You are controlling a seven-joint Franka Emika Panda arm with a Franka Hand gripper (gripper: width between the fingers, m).
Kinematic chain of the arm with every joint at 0, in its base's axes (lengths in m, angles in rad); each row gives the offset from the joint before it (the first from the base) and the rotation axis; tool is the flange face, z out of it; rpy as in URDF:
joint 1: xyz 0 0 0.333 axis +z
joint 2: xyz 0 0 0 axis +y
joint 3: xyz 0 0 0.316 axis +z
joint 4: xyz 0.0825 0 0 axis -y
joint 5: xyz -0.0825 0 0.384 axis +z
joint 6: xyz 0 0 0 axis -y
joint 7: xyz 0.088 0 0 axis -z
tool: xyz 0 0 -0.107 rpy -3.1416 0 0
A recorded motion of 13 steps. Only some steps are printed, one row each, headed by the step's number.
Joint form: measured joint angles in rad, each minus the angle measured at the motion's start. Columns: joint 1, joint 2, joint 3, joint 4, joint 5, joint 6, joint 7.
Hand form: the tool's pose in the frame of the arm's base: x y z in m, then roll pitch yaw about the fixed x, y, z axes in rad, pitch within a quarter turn. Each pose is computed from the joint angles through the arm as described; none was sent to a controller.
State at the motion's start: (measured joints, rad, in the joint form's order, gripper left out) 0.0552 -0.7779 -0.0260 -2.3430 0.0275 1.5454 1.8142
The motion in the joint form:
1: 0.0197 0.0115 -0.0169 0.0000 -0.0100 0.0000 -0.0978
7: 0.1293 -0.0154 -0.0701 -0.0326 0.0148 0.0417 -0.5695
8: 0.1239 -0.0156 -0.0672 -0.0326 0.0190 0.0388 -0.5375
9: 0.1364 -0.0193 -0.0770 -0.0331 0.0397 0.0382 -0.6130
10: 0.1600 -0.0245 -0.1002 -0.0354 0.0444 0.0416 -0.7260
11: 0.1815 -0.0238 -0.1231 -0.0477 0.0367 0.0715 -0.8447
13: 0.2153 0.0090 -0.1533 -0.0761 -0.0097 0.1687 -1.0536
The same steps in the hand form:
1: 0.3094 0.0079 0.5883 3.1034 0.0422 -1.6726
7: 0.3061 0.0231 0.5841 -3.1037 0.1041 -1.1265
8: 0.3057 0.0230 0.5840 -3.1089 0.1081 -1.1619
9: 0.3046 0.0250 0.5849 -3.0886 0.1305 -1.0791
10: 0.3042 0.0235 0.5851 -3.0596 0.1406 -0.9564
11: 0.3080 0.0209 0.5808 -3.0261 0.1285 -0.8329
13: 0.3260 0.0188 0.5639 -3.0004 0.0578 -0.6211

